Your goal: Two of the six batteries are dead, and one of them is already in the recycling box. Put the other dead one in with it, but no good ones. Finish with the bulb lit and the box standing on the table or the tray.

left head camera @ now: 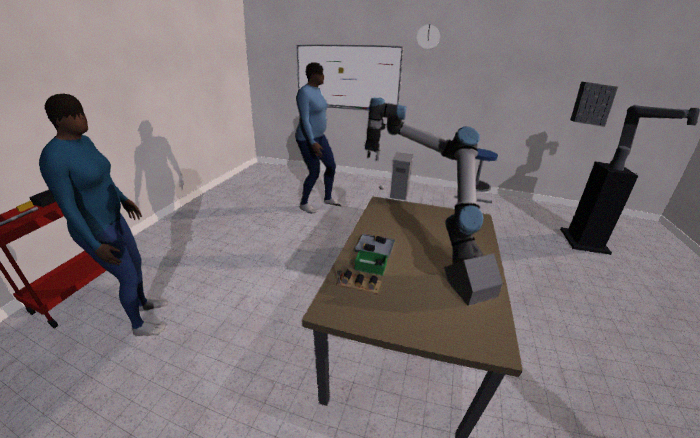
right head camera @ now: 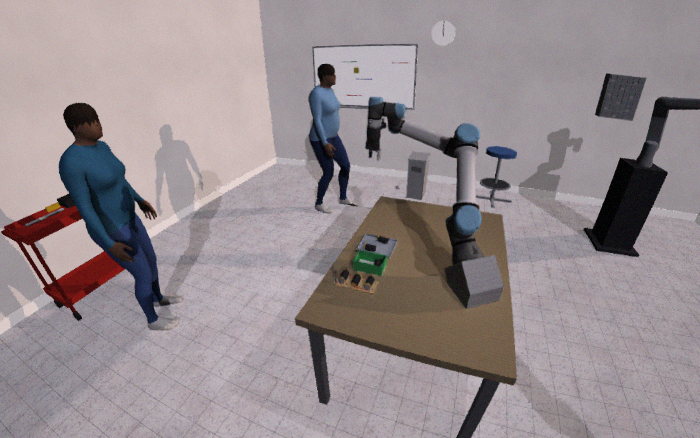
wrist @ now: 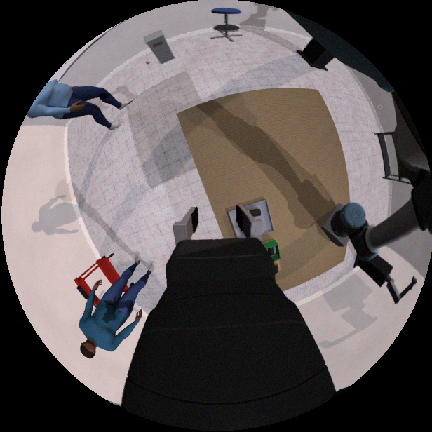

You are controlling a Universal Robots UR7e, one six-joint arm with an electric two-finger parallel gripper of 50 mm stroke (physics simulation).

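Frame: origin at the arm's base, x ahead, y left, z up, level; metres.
Seen in the pictures: gripper, fingertip midpoint: [left head camera: 372, 159] [right head camera: 374, 158]; arm's base at its link origin: [left head camera: 468, 260] [right head camera: 468, 262].
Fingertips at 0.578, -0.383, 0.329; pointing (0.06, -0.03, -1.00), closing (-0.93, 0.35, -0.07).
Note:
Pixels of each thing's middle, then the offset from my fingertips to it, as dx, dy, dz. "spot": a spot on its surface instead. Level surfaces: height alone.
- green recycling box at the middle of its body: [right head camera: 370, 262] [left head camera: 371, 262] -0.098, +0.412, -0.419
- table with a dark battery, body centre: [right head camera: 376, 265] [left head camera: 377, 265] -0.134, +0.413, -0.429
- grey tray at a spot on its surface: [right head camera: 391, 249] [left head camera: 389, 249] spot: -0.170, +0.222, -0.446
- wooden board at the middle of its body: [right head camera: 356, 276] [left head camera: 359, 276] -0.071, +0.557, -0.403
- wooden table at its surface level: dz -0.449
My gripper [left head camera: 372, 154] [right head camera: 374, 154] [wrist: 216, 213] is open and empty, high above the table's far left part. The green recycling box [left head camera: 370, 262] [right head camera: 369, 263] [wrist: 274, 245] stands on the table with a dark battery [left head camera: 379, 261] [right head camera: 378, 262] inside. Behind it, the grey tray [left head camera: 388, 248] [right head camera: 391, 249] [wrist: 266, 216] holds two dark batteries, one [left head camera: 369, 247] [right head camera: 370, 247] near the box and one [left head camera: 380, 239] [right head camera: 383, 239] [wrist: 255, 212] farther back. In front, the wooden board [left head camera: 365, 288] [right head camera: 363, 288] carries three upright-looking batteries [left head camera: 359, 280] [right head camera: 356, 280]. The bulb at its left end is too small to judge lit or unlit.
The wooden table [left head camera: 412, 320] [right head camera: 412, 325] [wrist: 280, 110] carries my arm's grey base block [left head camera: 482, 278] [right head camera: 481, 281] at its right side. One person [left head camera: 311, 113] [right head camera: 325, 113] stands beyond the table and another [left head camera: 82, 170] [right head camera: 98, 175] stands at left by the red cart [left head camera: 30, 227] [right head camera: 30, 227].

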